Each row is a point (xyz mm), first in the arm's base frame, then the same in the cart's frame.
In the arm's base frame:
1: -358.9 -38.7 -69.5
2: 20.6 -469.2 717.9
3: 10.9 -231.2 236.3
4: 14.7 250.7 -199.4
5: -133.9 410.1 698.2
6: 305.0 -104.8 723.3
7: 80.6 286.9 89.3
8: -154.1 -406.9 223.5
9: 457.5 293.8 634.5
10: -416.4 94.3 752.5
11: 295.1 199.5 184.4
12: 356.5 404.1 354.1
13: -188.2 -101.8 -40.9
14: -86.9 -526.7 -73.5
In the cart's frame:
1: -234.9 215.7 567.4
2: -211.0 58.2 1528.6
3: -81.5 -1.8 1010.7
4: 227.5 104.4 449.2
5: 278.5 702.6 1151.1
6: 245.6 111.5 1479.5
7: 316.1 215.5 711.4
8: -322.5 -14.5 1017.6
9: 624.6 227.2 1298.0
10: -140.0 705.7 1236.4
11: 417.2 67.7 886.4
12: 611.4 234.6 980.6
13: -152.7 80.9 662.4
14: -372.2 -266.2 814.6

